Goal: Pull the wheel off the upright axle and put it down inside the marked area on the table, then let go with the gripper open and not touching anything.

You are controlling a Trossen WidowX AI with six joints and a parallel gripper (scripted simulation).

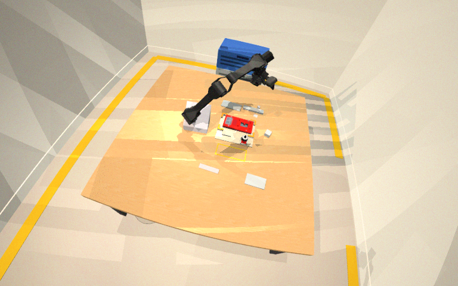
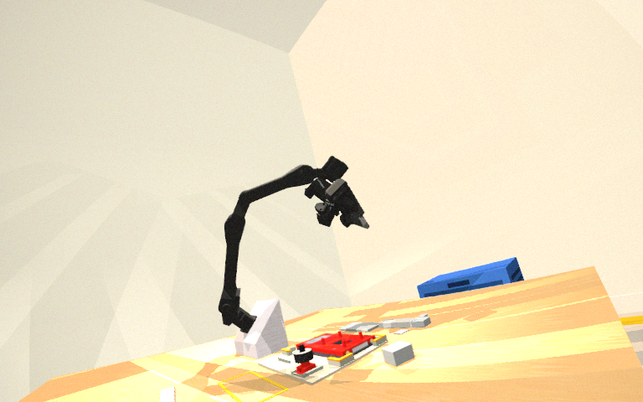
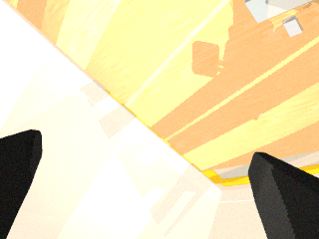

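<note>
The wheel is 270 mm below my gripper tip, 220 mm to the right of it and 70 mm behind it.
</note>
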